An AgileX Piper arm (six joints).
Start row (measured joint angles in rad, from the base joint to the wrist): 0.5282, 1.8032, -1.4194, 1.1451, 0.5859, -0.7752
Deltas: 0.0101, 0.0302, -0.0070, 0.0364, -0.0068, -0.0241; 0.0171, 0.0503, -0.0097, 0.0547, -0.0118, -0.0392; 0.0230, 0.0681, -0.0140, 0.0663, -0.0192, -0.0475; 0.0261, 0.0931, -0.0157, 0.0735, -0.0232, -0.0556; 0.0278, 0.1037, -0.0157, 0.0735, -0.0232, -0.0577; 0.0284, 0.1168, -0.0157, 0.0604, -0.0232, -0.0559; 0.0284, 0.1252, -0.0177, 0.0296, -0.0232, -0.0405; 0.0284, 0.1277, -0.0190, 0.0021, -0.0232, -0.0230; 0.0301, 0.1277, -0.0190, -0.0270, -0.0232, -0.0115; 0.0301, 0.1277, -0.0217, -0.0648, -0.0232, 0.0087; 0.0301, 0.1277, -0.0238, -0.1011, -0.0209, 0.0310; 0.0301, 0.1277, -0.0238, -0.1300, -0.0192, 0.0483; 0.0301, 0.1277, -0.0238, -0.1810, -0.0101, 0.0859; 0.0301, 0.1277, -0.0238, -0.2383, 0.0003, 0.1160
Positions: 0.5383, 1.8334, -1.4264, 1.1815, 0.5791, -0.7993; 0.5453, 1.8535, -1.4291, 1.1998, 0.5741, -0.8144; 0.5512, 1.8713, -1.4334, 1.2114, 0.5667, -0.8227; 0.5543, 1.8963, -1.4351, 1.2186, 0.5627, -0.8308; 0.5560, 1.9069, -1.4351, 1.2186, 0.5627, -0.8329; 0.5566, 1.9200, -1.4351, 1.2055, 0.5627, -0.8311; 0.5566, 1.9284, -1.4371, 1.1747, 0.5627, -0.8157; 0.5566, 1.9309, -1.4384, 1.1472, 0.5627, -0.7982; 0.5583, 1.9309, -1.4384, 1.1181, 0.5627, -0.7867; 0.5583, 1.9309, -1.4411, 1.0803, 0.5627, -0.7665; 0.5583, 1.9309, -1.4432, 1.0440, 0.5650, -0.7442; 0.5583, 1.9309, -1.4432, 1.0151, 0.5667, -0.7269; 0.5583, 1.9309, -1.4432, 0.9641, 0.5758, -0.6893; 0.5583, 1.9309, -1.4432, 0.9068, 0.5862, -0.6592
